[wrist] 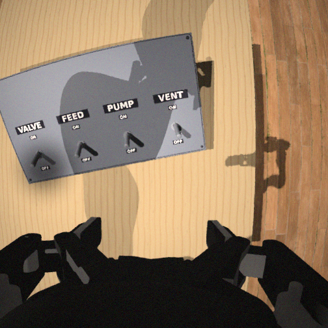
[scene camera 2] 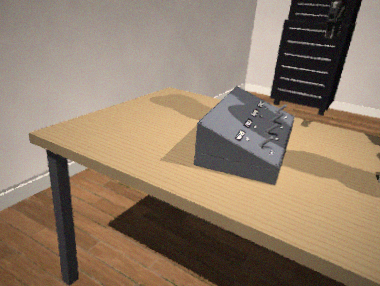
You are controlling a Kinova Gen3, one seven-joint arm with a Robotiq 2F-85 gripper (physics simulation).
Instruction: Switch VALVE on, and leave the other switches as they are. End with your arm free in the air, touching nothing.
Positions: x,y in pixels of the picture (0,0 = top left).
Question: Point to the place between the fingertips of the gripper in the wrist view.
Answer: At 153,230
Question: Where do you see a grey sloped switch panel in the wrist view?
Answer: At 143,88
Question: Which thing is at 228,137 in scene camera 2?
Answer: A grey sloped switch panel.
